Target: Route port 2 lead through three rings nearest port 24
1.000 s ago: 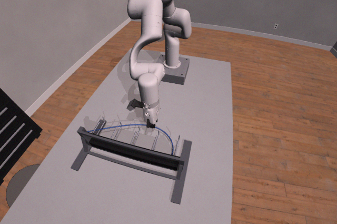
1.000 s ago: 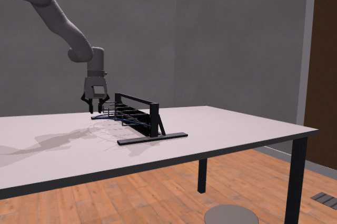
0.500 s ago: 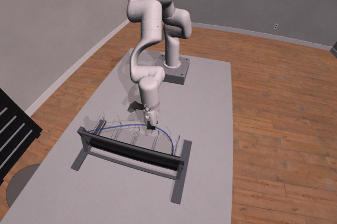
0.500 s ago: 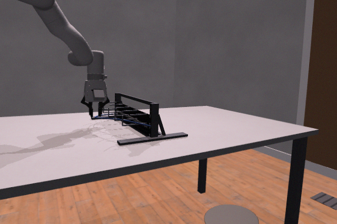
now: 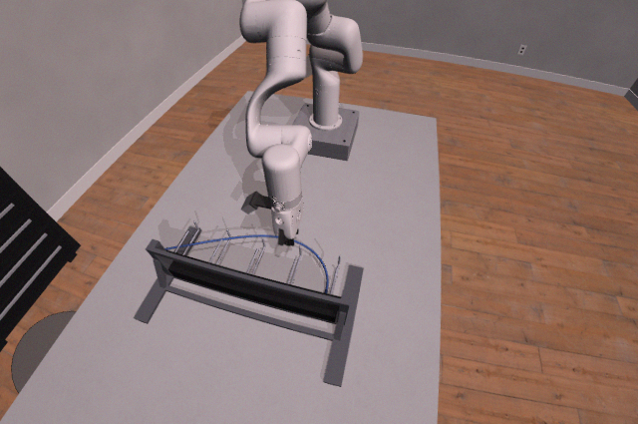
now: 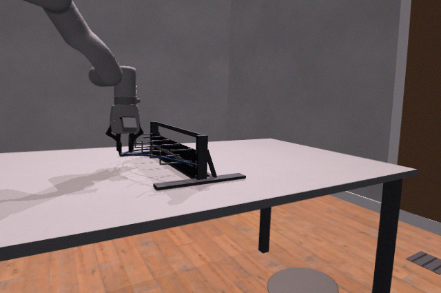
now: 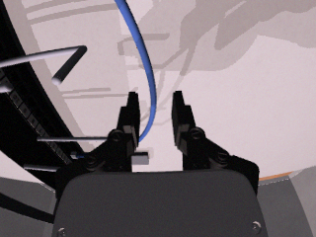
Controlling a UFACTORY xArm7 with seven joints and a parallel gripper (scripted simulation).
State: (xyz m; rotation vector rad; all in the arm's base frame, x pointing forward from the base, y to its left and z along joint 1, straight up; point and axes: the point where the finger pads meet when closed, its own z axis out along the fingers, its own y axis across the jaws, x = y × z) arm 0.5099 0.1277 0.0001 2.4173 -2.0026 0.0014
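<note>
The rack is 17 cm ahead of my hand and 3 cm to the right of it.
</note>
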